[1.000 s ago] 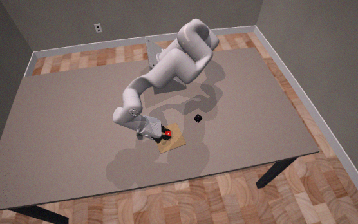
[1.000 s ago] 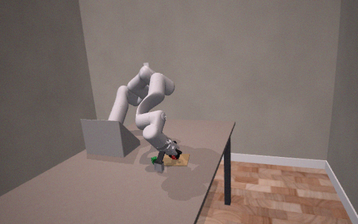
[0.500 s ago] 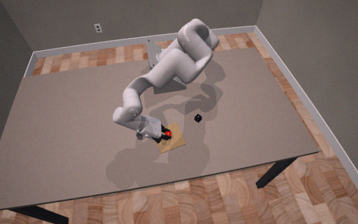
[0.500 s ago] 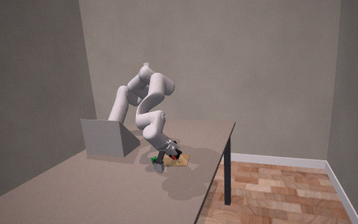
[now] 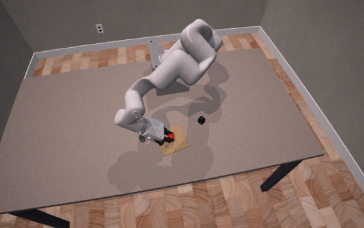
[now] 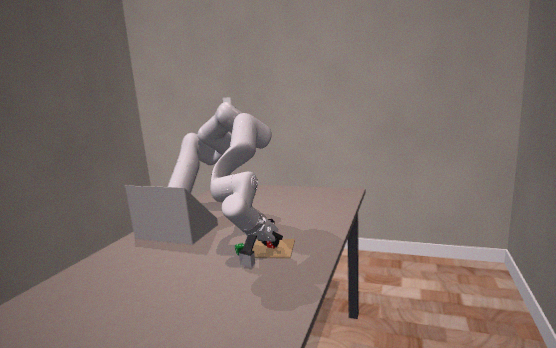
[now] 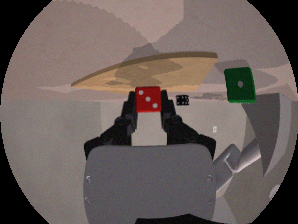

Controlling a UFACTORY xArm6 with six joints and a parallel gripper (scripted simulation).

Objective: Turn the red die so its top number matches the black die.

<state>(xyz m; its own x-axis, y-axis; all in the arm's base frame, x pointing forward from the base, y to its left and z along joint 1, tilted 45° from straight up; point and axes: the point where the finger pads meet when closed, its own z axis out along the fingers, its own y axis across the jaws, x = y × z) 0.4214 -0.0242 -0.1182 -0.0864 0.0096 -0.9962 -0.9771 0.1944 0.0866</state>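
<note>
Right now my hand is 10 mm to the right of the red die and 10 mm above it. The rest, counted from my hand: black die: 60 mm behind, 190 mm to the left, 20 mm below; then green die: 100 mm behind, 40 mm to the right, 20 mm below; then tan mat: 10 mm to the left, 30 mm below.
</note>
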